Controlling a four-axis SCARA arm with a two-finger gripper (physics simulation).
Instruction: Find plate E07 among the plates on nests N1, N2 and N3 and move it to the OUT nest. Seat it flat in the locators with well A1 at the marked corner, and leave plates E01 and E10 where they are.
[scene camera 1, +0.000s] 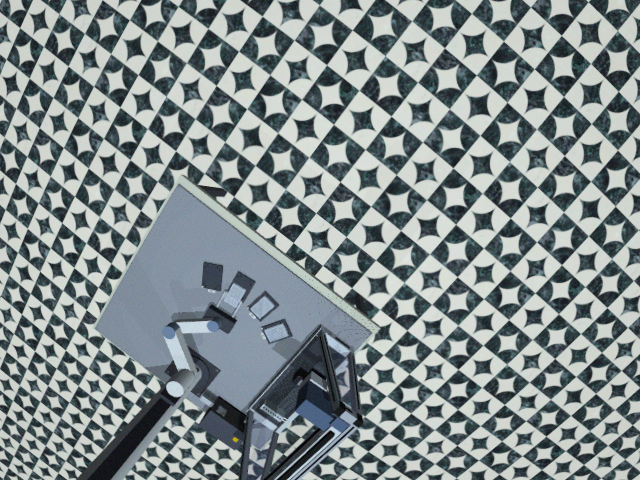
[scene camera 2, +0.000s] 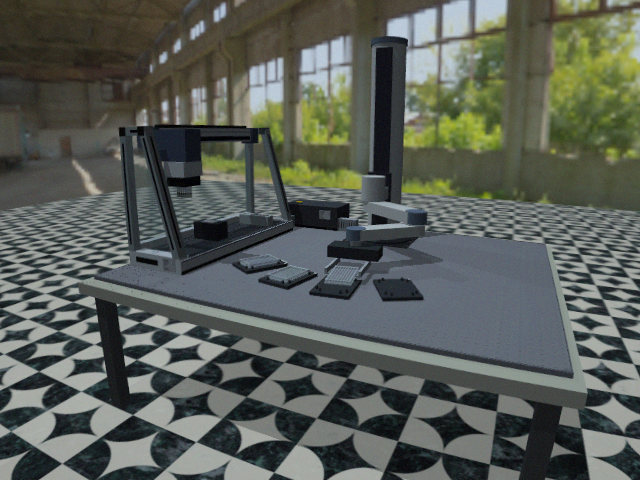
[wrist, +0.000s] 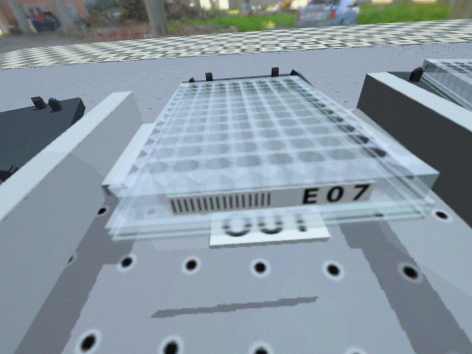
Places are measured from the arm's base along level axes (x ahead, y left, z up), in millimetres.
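Pixels of known places: gripper, fingertip midpoint: (scene camera 1: 234, 296) (scene camera 2: 342, 272) (wrist: 249, 104); arm's base, origin of the base link: (scene camera 2: 383, 240).
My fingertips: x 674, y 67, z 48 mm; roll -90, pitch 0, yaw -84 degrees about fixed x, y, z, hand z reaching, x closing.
Ahead of a thing's pixels: the offset from my fingertips to its top centre. "pt": to the spot under its first point.
Plate E07 @(0 mm ahead, 1 mm left, 4 mm up) (scene camera 1: 234, 296) (scene camera 2: 343, 274) (wrist: 250, 135), clear with a 96-well grid, is level between my gripper's fingers; its label faces the wrist camera. My gripper (scene camera 2: 347, 268) (wrist: 249, 104) is shut on its long sides. The plate hangs low over the dark OUT nest @(54 mm ahead, 3 mm left, 13 mm down) (scene camera 1: 246, 279) (scene camera 2: 332, 292), whose far part sticks out beyond it in both scene views. The OUT label @(pt 51 mm back, 9 mm right, 34 mm down) (wrist: 270, 241) shows partly through the plate's near lower edge. Two other plates @(42 mm ahead, 174 mm right, 9 mm down) (scene camera 1: 263, 306) @(38 mm back, 337 mm right, 9 mm down) (scene camera 1: 276, 331) (scene camera 2: 290, 274) (scene camera 2: 262, 261) sit on nests; their codes are unreadable. Well A1 and the marked corner cannot be made out.
An empty dark nest @(4 mm back, 180 mm left, 13 mm down) (scene camera 1: 212, 275) (scene camera 2: 398, 289) (wrist: 37, 127) with locator pegs lies beside the OUT nest. A framed gantry machine (scene camera 2: 276, 178) stands at the table's other side. A black box @(pt 731 mm back, 432 mm right, 80 mm up) (scene camera 1: 223, 422) (scene camera 2: 315, 214) is near the arm's column (scene camera 2: 395, 113).
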